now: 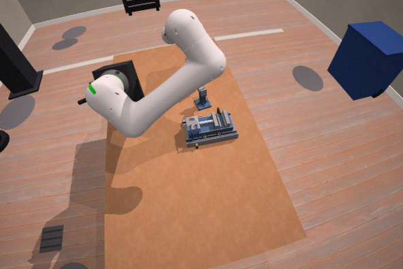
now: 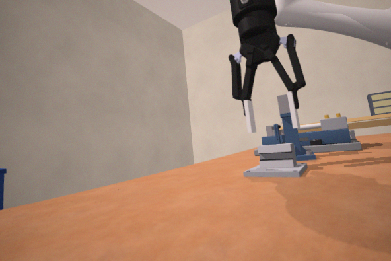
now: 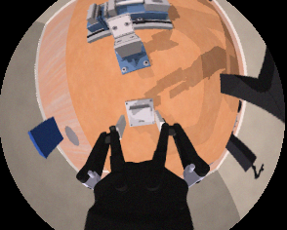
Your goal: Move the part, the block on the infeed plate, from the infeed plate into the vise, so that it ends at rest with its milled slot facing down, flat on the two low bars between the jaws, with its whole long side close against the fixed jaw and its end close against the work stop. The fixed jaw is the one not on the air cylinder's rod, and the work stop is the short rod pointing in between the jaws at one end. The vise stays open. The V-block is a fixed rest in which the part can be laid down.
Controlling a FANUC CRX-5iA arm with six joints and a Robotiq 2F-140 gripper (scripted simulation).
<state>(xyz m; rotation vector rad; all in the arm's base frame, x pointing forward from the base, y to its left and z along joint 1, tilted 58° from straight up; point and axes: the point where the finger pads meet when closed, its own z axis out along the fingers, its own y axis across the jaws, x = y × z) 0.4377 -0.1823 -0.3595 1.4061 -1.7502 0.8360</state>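
Now: the part 10 mm to the left of my hand and 70 mm below it. The rest, counted from my hand: air cylinder 140 mm behind, 360 mm to the right, 20 mm below; vise base 50 mm behind, 370 mm to the right, 60 mm below.
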